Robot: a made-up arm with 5 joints.
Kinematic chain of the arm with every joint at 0, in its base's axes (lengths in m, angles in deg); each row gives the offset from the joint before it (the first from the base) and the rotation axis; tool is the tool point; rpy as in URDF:
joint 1: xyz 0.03 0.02 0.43 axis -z
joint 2: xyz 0.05 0 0.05 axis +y
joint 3: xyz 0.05 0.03 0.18 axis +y
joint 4: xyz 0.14 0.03 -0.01 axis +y
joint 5: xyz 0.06 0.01 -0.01 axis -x
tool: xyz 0 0.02 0 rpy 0 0 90
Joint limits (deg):
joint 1: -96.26..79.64
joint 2: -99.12..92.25
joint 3: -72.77..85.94
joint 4: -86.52..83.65
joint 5: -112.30..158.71
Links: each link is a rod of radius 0.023 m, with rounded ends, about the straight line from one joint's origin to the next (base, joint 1, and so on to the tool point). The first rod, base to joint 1, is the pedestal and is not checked.
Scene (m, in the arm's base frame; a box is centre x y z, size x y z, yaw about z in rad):
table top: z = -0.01
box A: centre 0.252 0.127 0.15 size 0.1 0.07 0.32 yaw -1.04
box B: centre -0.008 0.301 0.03 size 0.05 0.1 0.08 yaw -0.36
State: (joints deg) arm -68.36 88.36 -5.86 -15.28 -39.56
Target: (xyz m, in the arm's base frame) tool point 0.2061 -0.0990 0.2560
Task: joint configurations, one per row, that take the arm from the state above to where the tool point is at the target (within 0.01 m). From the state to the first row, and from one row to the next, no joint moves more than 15 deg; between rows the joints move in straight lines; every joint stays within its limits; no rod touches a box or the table.
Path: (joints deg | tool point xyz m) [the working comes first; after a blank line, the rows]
Joints at the target: 57.12 83.58 19.27 -9.98 -48.39
Straight joint move there: touches box A.

1: -53.56 81.34 -12.71 -11.39 -47.20 | 0.1490 0.3219 0.2757
2: -38.75 74.33 -19.56 -7.50 -54.85 | 0.2557 0.3056 0.3206
3: -23.95 67.31 -26.41 -3.62 -62.49 | 0.3516 0.2495 0.3739
4: -9.14 60.29 -33.26 0.27 -70.14 | 0.4213 0.1607 0.4336
5: 4.11 64.95 -22.75 -1.78 -65.79 | 0.4169 0.0706 0.3768
6: 17.36 69.61 -12.25 -3.83 -61.44 | 0.3830 -0.0070 0.3288
7: 30.61 74.26 -1.74 -5.88 -57.09 | 0.3288 -0.0628 0.2918
8: 43.87 78.92 8.76 -7.93 -52.74 | 0.2660 -0.0930 0.2672
9: 57.12 83.58 19.27 -9.98 -48.39 | 0.2061 -0.0990 0.2560

